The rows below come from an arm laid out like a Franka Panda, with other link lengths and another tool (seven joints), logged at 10 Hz.
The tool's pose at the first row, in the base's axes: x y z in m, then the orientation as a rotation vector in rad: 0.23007 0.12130 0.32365 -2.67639 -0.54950 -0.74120
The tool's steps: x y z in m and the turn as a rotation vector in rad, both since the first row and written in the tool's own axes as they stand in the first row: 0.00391 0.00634 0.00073 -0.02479 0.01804 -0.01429; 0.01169 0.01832 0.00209 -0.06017 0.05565 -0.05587; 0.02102 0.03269 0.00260 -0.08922 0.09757 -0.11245; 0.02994 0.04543 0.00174 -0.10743 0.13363 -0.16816; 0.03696 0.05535 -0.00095 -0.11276 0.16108 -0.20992; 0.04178 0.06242 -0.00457 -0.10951 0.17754 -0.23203
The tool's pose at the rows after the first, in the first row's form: 0.23626 0.11710 0.32397 -2.68845 -0.55901 -0.78031; 0.24825 0.10927 0.32481 -2.69591 -0.59904 -0.85809; 0.26216 0.09944 0.32672 -2.69048 -0.66063 -0.94321; 0.27445 0.09039 0.32985 -2.67554 -0.72521 -1.01509; 0.28322 0.08258 0.33398 -2.65466 -0.77516 -1.06490; 0.28860 0.07631 0.33821 -2.63634 -0.80206 -1.09024
